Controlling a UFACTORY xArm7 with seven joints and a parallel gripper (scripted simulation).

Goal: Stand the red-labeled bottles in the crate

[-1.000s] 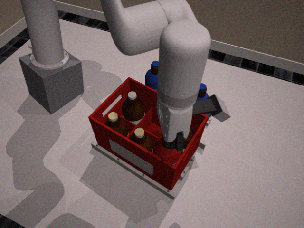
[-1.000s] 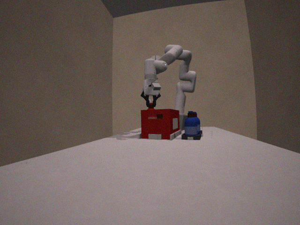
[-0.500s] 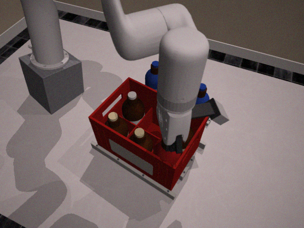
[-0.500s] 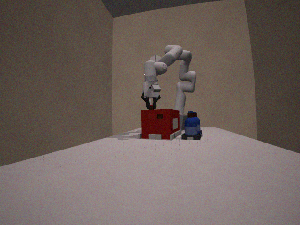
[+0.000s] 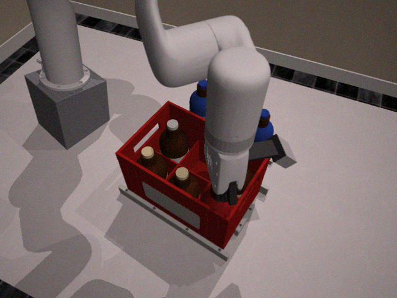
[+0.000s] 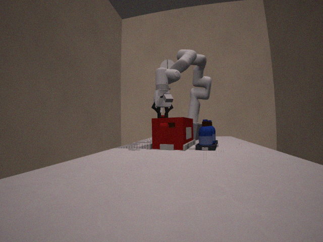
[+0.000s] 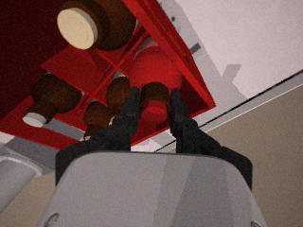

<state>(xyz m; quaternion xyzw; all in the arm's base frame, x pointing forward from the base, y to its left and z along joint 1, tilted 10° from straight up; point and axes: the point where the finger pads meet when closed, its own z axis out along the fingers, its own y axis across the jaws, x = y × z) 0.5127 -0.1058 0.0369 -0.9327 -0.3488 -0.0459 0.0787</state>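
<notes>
Now: hand 70 mm above the red-labeled bottle. Also, from my hand: red crate 90 mm behind, 50 mm to the left, 100 mm below; then dark tray 100 mm behind, 250 mm to the left, 180 mm below.
</notes>
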